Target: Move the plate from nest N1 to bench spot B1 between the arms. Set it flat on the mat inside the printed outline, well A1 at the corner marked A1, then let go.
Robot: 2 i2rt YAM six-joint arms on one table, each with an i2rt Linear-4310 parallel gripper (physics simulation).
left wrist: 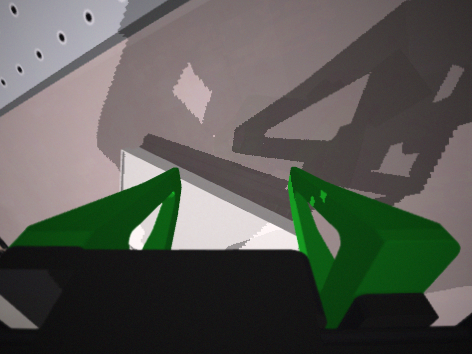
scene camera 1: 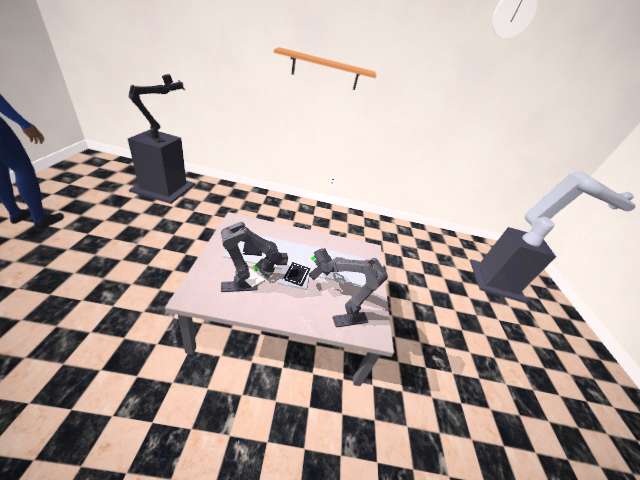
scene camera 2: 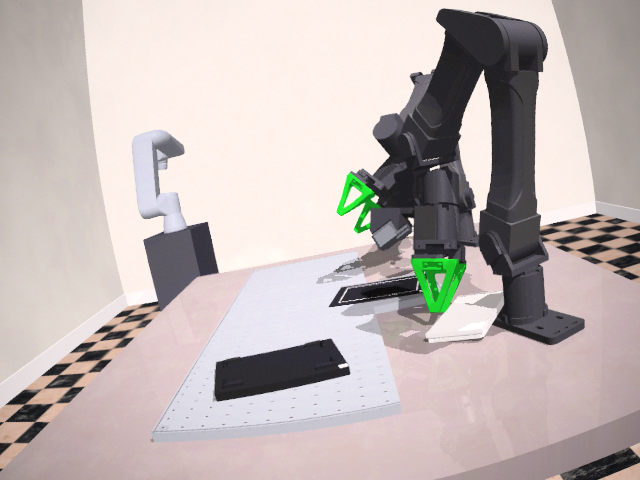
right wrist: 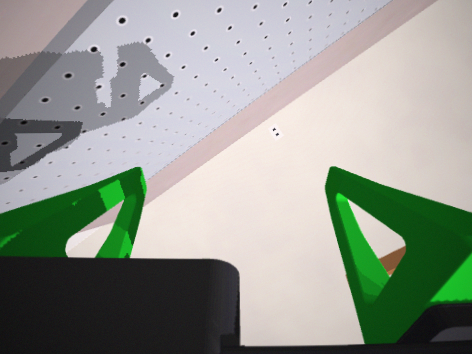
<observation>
The left gripper is open, with nothing in its grasp. Also in view: a white well plate. The right gripper is open, holding nothing. Also in view: a black mat with white outline.
The left gripper also shows in the left wrist view. The right gripper is seen too in the right wrist view.
</observation>
